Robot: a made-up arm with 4 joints. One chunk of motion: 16 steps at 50 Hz.
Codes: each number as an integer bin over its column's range. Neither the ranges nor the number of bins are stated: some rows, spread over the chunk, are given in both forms.
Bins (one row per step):
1: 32 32 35 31
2: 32 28 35 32
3: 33 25 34 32
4: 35 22 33 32
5: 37 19 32 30
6: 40 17 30 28
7: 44 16 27 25
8: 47 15 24 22
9: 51 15 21 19
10: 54 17 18 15
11: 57 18 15 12
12: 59 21 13 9
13: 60 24 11 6
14: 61 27 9 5
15: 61 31 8 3
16: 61 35 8 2
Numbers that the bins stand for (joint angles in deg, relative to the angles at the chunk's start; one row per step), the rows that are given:
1: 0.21 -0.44 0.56 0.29
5: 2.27 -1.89 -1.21 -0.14
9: 8.05 -2.33 -7.67 -4.86
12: 11.35 -1.67 -12.37 -9.14
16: 12.17 -0.11 -15.30 -12.14
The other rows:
2: 0.21 -0.89 0.56 0.71
3: 0.62 -1.22 -0.03 0.71
4: 1.44 -1.56 -0.62 0.71
6: 3.51 -2.11 -2.38 -1.00
7: 5.16 -2.22 -4.14 -2.29
8: 6.40 -2.33 -5.90 -3.57
10: 9.29 -2.11 -9.43 -6.57
11: 10.52 -2.00 -11.19 -7.86
13: 11.76 -1.33 -13.54 -10.43
14: 12.17 -1.00 -14.71 -10.86
15: 12.17 -0.56 -15.30 -11.71

